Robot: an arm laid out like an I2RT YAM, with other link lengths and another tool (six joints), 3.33 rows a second.
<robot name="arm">
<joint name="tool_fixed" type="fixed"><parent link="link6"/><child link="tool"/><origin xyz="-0.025 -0.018 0.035" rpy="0 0.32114 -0.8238"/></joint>
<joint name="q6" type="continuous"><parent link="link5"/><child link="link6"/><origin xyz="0.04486 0 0.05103" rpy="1.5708 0 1.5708"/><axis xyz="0 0 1"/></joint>
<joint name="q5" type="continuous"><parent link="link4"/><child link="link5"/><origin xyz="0.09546 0.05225 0.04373" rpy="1.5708 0 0"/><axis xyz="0 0 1"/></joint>
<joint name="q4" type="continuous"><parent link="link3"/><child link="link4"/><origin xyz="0.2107 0.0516 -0.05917" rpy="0 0 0"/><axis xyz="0 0 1"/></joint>
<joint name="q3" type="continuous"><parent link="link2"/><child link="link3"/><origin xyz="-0.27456 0 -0.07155" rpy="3.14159 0 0"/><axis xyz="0 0 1"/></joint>
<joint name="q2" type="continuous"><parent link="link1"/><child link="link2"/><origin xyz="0.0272 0.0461 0.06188" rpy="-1.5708 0 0"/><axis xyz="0 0 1"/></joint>
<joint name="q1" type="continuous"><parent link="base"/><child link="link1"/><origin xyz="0 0 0.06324" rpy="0 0 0"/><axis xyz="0 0 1"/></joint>
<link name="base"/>
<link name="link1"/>
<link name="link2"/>
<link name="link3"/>
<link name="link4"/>
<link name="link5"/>
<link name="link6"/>
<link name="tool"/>
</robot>
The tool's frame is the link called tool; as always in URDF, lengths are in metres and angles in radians. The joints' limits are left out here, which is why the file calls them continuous.
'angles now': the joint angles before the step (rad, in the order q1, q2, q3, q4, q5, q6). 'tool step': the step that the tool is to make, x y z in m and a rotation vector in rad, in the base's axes. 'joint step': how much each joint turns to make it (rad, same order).
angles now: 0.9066 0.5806 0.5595 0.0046 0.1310 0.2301
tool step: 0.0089 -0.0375 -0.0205 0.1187 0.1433 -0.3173
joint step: 0.0002 -0.1307 -0.0521 -0.1328 0.3102 0.2073
